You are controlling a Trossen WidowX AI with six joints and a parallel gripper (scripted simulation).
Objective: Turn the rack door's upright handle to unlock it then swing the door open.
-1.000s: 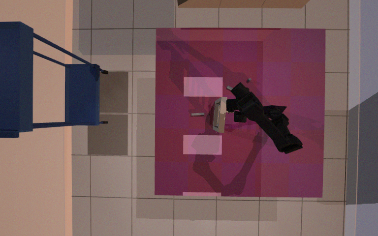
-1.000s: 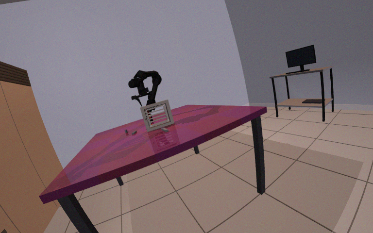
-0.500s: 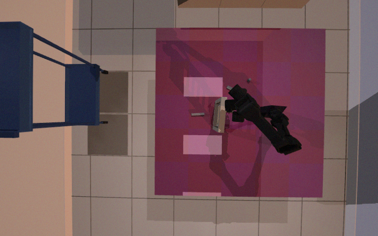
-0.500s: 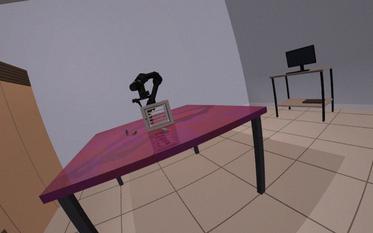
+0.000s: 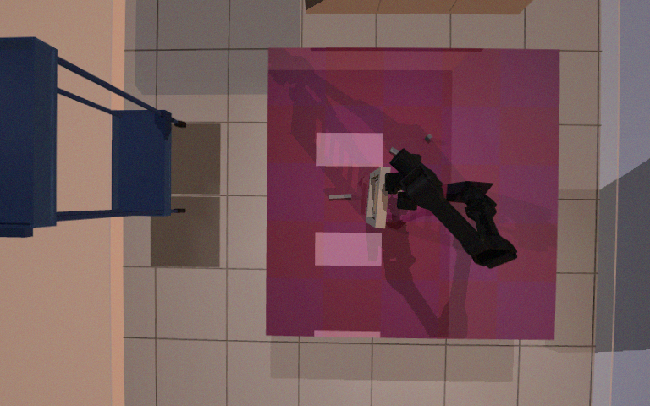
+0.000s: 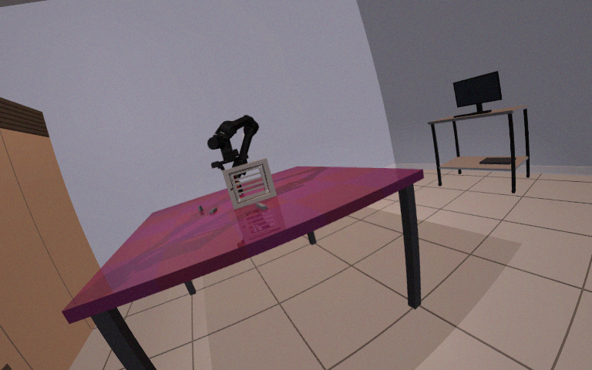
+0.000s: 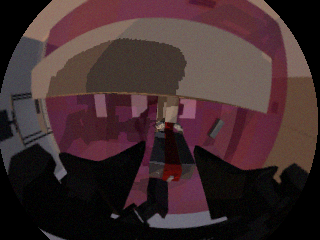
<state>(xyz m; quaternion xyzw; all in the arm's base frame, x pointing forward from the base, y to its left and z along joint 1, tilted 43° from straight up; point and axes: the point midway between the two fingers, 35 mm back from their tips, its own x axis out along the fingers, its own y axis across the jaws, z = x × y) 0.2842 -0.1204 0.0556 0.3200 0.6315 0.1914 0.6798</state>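
My gripper tip is 10 mm past the red handle and 30 mm above it.
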